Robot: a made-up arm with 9 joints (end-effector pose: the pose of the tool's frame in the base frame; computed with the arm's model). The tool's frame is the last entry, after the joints. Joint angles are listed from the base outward.
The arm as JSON. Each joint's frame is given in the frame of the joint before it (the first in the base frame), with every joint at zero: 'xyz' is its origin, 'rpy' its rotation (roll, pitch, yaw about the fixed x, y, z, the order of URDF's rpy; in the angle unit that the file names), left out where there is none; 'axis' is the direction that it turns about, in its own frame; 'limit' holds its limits. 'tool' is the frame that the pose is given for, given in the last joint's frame.
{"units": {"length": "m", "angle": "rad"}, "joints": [
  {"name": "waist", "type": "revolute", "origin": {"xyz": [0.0, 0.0, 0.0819], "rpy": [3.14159, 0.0, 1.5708]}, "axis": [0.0, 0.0, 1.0], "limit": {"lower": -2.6, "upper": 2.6}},
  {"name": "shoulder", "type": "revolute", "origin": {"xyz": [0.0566, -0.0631, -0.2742], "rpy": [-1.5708, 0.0, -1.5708]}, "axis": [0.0, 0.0, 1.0], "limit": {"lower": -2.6, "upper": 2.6}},
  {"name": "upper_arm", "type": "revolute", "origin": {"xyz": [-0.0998, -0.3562, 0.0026], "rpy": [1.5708, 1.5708, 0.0]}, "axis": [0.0, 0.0, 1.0], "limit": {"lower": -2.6, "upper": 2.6}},
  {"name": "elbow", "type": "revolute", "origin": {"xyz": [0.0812, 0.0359, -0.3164], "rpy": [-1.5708, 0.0, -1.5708]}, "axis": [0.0, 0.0, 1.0], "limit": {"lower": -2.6, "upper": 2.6}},
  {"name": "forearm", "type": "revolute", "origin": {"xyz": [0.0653, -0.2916, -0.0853], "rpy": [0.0, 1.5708, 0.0]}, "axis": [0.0, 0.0, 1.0], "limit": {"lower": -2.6, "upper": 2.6}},
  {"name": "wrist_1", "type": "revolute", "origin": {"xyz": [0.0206, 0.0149, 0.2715], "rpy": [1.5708, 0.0, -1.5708]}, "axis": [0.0, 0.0, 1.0], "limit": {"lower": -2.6, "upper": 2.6}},
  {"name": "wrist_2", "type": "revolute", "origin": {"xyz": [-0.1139, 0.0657, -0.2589], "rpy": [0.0, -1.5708, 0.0]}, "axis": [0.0, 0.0, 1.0], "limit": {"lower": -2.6, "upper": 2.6}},
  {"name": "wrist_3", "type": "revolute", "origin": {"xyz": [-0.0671, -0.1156, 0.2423], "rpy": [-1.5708, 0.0, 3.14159]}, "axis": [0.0, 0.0, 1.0], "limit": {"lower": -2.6, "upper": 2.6}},
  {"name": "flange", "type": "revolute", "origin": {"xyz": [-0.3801, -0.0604, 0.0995], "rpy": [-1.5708, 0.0, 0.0]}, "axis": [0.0, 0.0, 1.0], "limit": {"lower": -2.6, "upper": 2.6}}
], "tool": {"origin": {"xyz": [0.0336, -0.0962, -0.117], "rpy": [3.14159, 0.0, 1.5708]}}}
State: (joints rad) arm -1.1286 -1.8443 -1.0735 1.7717 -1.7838 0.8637 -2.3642 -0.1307 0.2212
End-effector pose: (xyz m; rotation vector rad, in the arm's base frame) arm -1.0915 0.1395 0.6469 -1.5895 -0.4721 -0.1591
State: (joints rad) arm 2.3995 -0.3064 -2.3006 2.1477 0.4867 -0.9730 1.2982 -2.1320 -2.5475
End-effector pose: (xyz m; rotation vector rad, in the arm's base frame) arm 0.0827 0.1000 0.5242 -1.4360 0.3849 -1.7382
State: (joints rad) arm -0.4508 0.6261 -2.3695 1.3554 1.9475 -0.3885 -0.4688 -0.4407 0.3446
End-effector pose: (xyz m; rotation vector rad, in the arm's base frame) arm -0.1483 0.6537 0.2763 -0.5514 -1.5969 -1.2156
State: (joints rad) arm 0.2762 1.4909 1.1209 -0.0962 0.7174 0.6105 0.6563 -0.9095 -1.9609
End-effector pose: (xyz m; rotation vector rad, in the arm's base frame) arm -0.4732 -0.2028 0.2709 0.4583 -0.2722 0.9165
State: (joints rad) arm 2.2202 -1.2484 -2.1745 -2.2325 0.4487 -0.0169 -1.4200 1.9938 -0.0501
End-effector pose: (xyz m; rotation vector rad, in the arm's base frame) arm -0.6203 -0.5311 -0.0670 0.0799 -1.5394 -0.1979
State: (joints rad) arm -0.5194 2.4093 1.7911 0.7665 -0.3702 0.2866 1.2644 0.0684 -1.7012
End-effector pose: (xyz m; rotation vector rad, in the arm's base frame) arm 0.1630 -0.0052 -0.2497 -0.2326 -2.3933 -0.7770
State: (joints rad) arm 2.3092 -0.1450 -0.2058 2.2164 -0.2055 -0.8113 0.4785 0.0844 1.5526
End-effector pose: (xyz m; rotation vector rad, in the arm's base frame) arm 0.4356 0.4101 0.7735 1.1058 1.7299 2.0170
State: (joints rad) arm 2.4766 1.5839 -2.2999 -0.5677 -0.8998 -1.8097 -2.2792 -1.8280 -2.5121
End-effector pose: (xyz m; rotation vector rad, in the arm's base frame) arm 0.4532 0.6550 0.2005 -0.7714 -0.2701 0.7227
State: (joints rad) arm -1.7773 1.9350 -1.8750 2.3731 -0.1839 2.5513 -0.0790 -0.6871 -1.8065
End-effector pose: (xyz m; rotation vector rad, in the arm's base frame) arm -0.2262 0.3756 -0.0815 -0.5103 -2.1235 0.6130
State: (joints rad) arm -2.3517 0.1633 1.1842 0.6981 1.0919 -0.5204 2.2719 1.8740 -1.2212
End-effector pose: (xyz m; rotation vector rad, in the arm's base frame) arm 0.7414 0.2743 0.6919 0.1028 2.6695 -0.7242
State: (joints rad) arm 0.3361 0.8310 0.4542 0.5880 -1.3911 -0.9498 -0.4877 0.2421 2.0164
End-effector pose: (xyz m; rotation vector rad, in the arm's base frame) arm 0.6951 -0.0572 -0.3737 2.0706 0.8568 1.1621
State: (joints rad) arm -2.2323 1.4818 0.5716 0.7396 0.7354 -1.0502 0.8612 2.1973 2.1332
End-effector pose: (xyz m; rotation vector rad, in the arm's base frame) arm -0.3435 0.5296 0.2168 0.2264 -0.8807 1.3169
